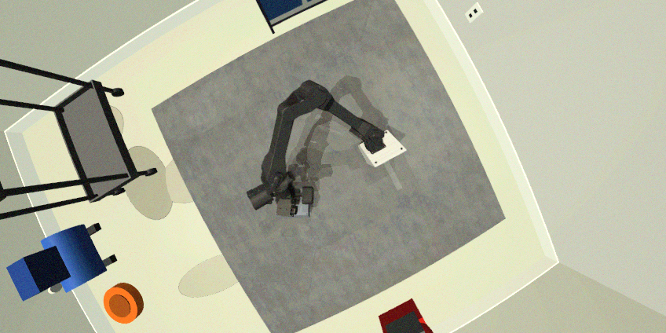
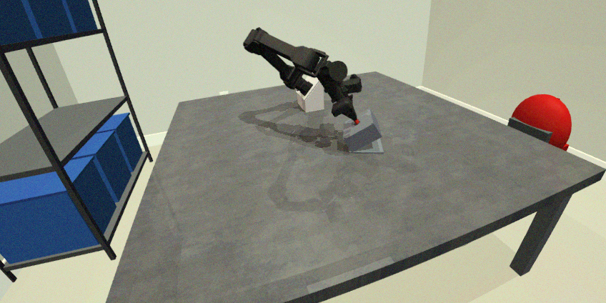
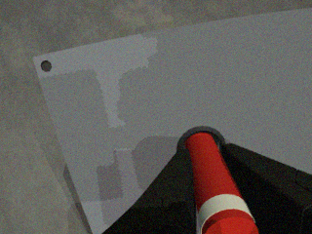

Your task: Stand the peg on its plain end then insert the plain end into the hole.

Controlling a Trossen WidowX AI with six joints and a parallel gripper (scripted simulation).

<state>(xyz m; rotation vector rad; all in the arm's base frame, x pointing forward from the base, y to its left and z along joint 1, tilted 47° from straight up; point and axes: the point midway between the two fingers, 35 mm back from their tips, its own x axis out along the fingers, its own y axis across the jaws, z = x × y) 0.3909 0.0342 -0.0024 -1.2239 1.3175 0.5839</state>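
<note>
The red peg lies 1 cm to the right of my gripper tip, 1 cm behind it and 1 cm above it. The rest, counted from my gripper tip: grey sloped panel 4 cm below, 2 cm to the left, 1 cm ahead.
</note>
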